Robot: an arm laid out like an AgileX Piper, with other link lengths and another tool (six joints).
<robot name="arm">
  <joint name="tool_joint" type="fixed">
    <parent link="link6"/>
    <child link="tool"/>
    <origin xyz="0.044 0.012 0.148" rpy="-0.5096 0 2.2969"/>
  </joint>
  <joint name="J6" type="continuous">
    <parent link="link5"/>
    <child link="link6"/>
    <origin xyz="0 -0.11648 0" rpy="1.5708 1.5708 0"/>
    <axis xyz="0 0 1"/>
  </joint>
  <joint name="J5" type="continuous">
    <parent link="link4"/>
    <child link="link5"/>
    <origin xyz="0 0 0" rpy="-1.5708 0 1.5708"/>
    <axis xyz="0 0 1"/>
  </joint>
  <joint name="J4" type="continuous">
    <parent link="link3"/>
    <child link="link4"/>
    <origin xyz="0.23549 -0.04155 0" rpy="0.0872 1.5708 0"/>
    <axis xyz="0 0 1"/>
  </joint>
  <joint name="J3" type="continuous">
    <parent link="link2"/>
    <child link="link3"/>
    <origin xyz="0.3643 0.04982 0" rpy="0 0 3.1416"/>
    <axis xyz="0 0 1"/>
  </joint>
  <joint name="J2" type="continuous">
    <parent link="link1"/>
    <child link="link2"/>
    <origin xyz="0 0 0" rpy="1.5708 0 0"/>
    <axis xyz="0 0 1"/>
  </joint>
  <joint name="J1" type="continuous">
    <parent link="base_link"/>
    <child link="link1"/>
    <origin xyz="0 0 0.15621" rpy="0 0 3.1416"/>
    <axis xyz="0 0 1"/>
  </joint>
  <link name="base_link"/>
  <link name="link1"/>
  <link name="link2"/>
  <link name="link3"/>
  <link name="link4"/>
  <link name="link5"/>
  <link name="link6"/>
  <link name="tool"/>
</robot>
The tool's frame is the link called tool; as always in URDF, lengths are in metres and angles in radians. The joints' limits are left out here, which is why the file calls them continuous.
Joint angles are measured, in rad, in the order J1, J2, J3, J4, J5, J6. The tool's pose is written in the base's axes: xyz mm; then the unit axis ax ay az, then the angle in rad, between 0 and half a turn. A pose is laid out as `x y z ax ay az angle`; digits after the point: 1 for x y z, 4 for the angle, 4 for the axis.
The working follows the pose.
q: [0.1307, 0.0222, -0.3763, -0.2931, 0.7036, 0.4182]
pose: 94.4 -78.0 255.0 0.2592 0.8030 0.5367 1.7536
Where each joint sits with the arm in this pose, in the base's axes (m; each line is computed from the numbers above, not from the rounded line before):
J1: 0.0000 0.0000 0.1562
J2: 0.0000 0.0000 0.1562
J3: -0.3600 -0.0473 0.2141
J4: -0.1553 -0.0204 0.3347
J5: -0.1553 -0.0204 0.3347
J6: -0.0423 -0.0275 0.3074
the tool: 0.0944 -0.0780 0.2550

